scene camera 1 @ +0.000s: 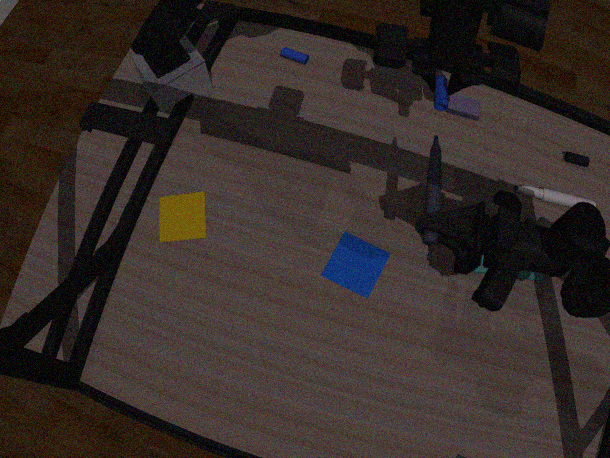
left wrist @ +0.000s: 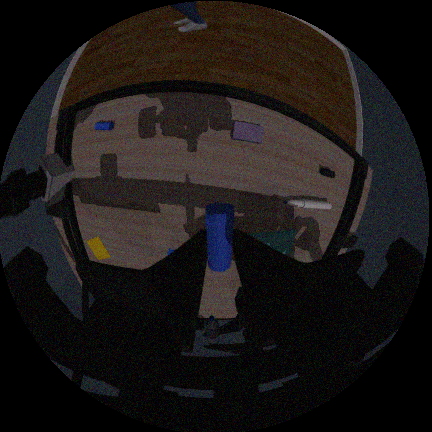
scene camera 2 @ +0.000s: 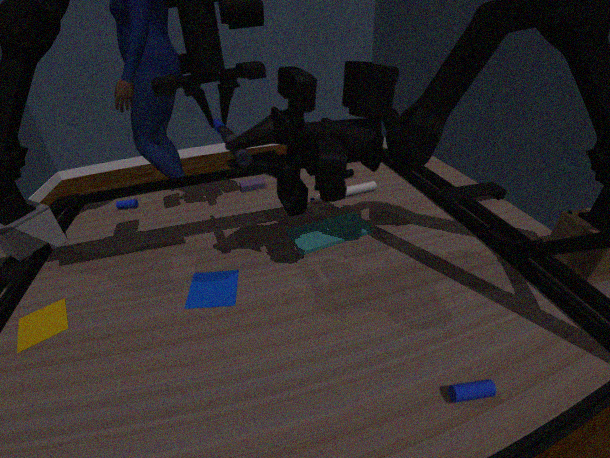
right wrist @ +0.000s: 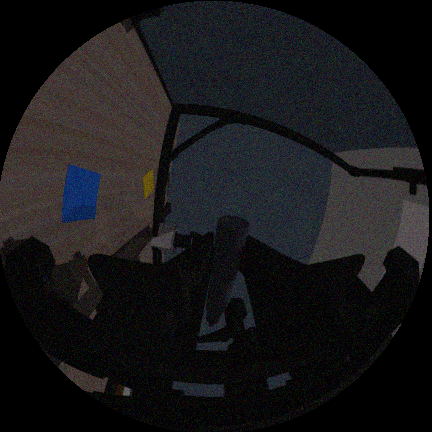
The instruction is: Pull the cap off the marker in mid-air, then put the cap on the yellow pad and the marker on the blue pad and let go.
In view: the left gripper (scene camera 1: 440, 91), the right gripper (scene camera 2: 226, 155), a white marker (scene camera 1: 544, 194), a teal slab (scene camera 2: 308, 238) and a blue pad (right wrist: 80, 190).
The left gripper is seen too in the left wrist view (left wrist: 219, 234), in scene camera 2 (scene camera 2: 218, 126) and in the right wrist view (right wrist: 190, 345). The right gripper also shows in scene camera 1 (scene camera 1: 417, 223), in the left wrist view (left wrist: 202, 340) and in the right wrist view (right wrist: 225, 237). The right wrist view misses the white marker: it is out of frame.
